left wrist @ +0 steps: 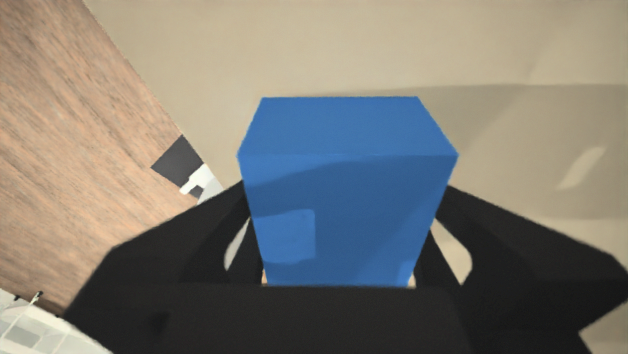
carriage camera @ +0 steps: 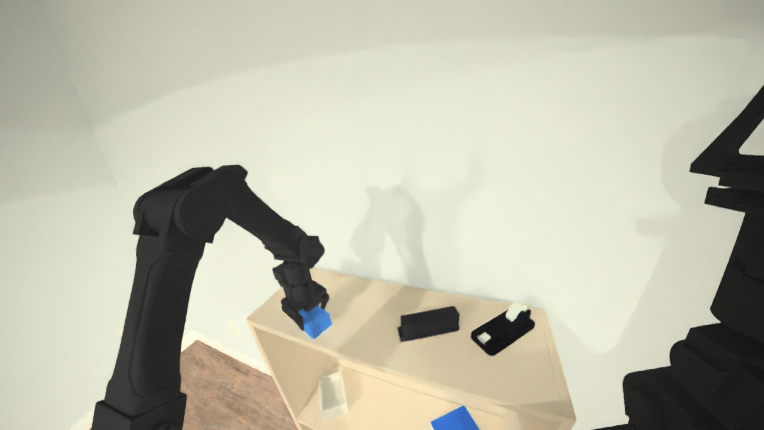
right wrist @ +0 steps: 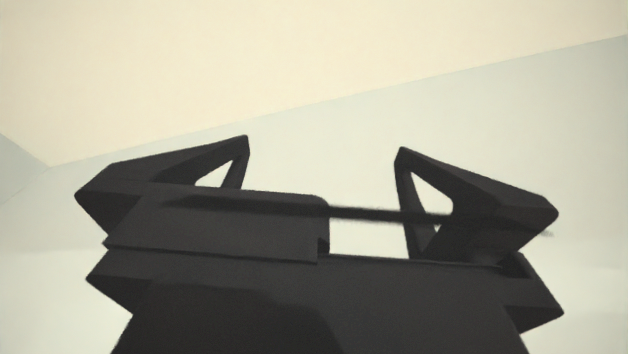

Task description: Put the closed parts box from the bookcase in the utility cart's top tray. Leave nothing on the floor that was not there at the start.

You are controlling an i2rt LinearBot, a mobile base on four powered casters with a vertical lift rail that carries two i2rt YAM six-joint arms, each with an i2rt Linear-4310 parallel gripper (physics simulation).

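Places are measured from the left arm's base along level axes (x left, y back, z up), in millimetres.
Pixels of known places: left gripper, between the fingertips: (left wrist: 335, 173) (carriage camera: 311, 322); right gripper, between the fingertips: (right wrist: 322, 149).
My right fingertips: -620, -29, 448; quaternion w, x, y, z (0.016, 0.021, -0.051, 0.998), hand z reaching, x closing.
Behind a point stands the place of what it marks, as x, y, z.
A plain blue box (carriage camera: 317, 322) {-120, -327, -47} (left wrist: 345, 200) {-71, -379, -46} with no opening showing is at the left end of the pale wooden bookcase's top (carriage camera: 497, 373) {-524, -192, -86} (left wrist: 350, 45) {-46, -403, -86}. Whether its underside touches the board is hidden. My left gripper (carriage camera: 314, 316) {-87, -365, -86} (left wrist: 335, 173) {-87, -365, -86} points down over it, with a finger against each of two opposite sides, shut on the box. My right gripper (right wrist: 322, 149) {-620, -29, 448} is wide open and empty, raised away from the bookcase in front of bare wall. I cannot make out the utility cart's top tray in any view.
On the bookcase top are a black oblong block (carriage camera: 429, 323) {-399, -300, -42} and a black tape dispenser (carriage camera: 502, 332) {-563, -266, -54}. Below are a whitish translucent bin (carriage camera: 333, 395) {-40, -458, -618} and another blue object (carriage camera: 455, 419) {-517, -347, -622}. A white part (left wrist: 202, 177) and a pale gridded object (left wrist: 35, 330) {-314, 3469, -967} lie beyond the bookcase edge.
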